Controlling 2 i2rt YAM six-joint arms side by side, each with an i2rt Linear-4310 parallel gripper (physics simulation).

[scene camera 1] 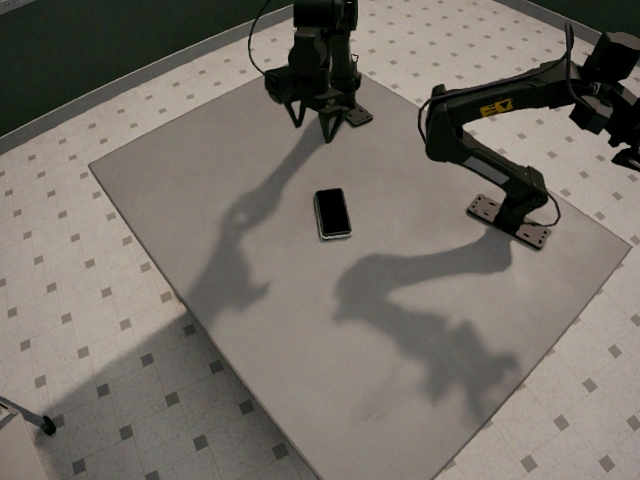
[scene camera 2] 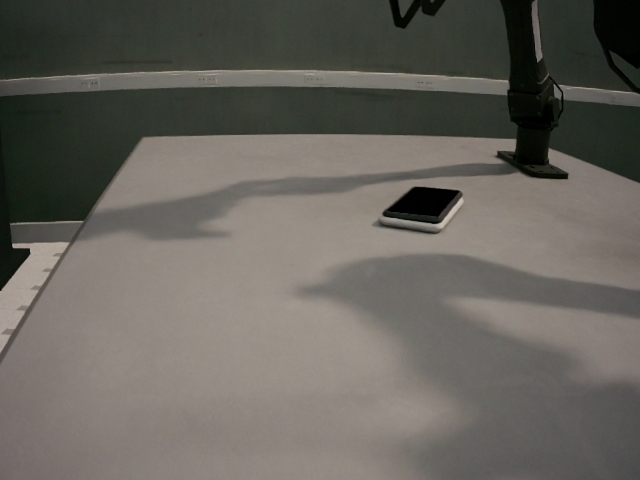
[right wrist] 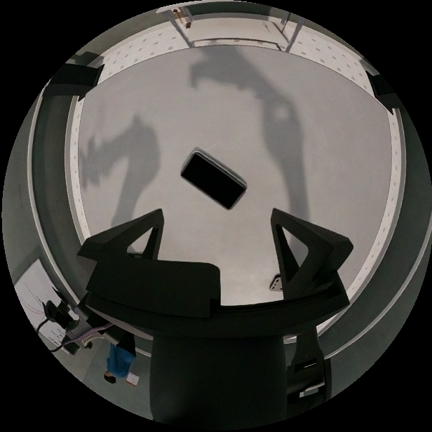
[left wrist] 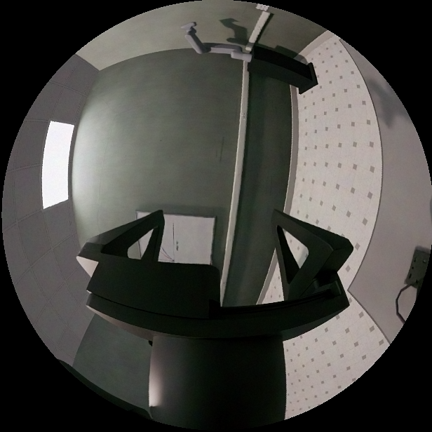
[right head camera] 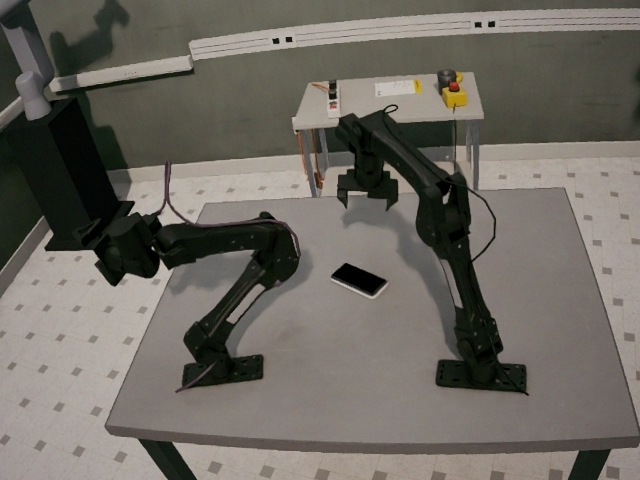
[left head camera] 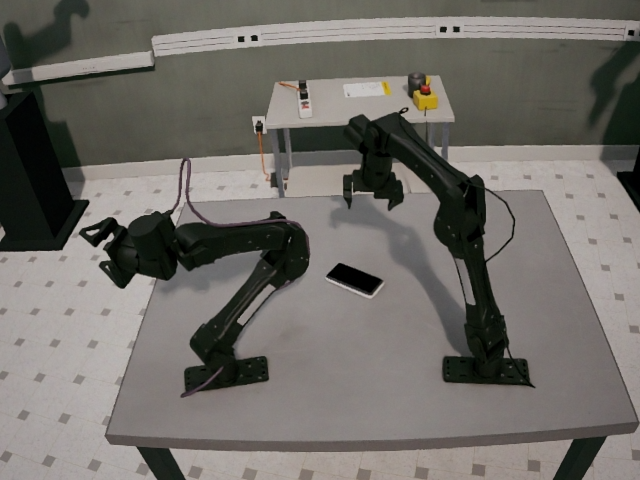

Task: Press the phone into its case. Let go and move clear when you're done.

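Observation:
A black phone (left head camera: 355,279) (right head camera: 360,279) (scene camera 1: 332,211) (scene camera 2: 424,202) (right wrist: 214,180) lies screen up on a white case (left head camera: 370,296) (right head camera: 371,296) (scene camera 1: 336,237) (scene camera 2: 410,225) on the table. In scene camera 2 its dark edge shows above the case's rim; how deep it sits is hard to tell. My right gripper (left head camera: 370,207) (right head camera: 366,207) (scene camera 1: 313,133) (right wrist: 217,214) is open and empty, fingers downward, raised above the table and apart from the phone. My left gripper (left head camera: 91,248) (right head camera: 85,248) (left wrist: 217,215) is open and empty, out past the table's left edge in the head views.
Both arms are bolted to the grey table (left head camera: 341,408) (right head camera: 341,408) (scene camera 1: 289,330) by flat base plates. A small side table (left head camera: 330,105) (right head camera: 356,105) behind bears a power strip (left head camera: 304,105) and a yellow emergency-stop box (left head camera: 425,99). A black pedestal (left head camera: 31,170) stands at the left.

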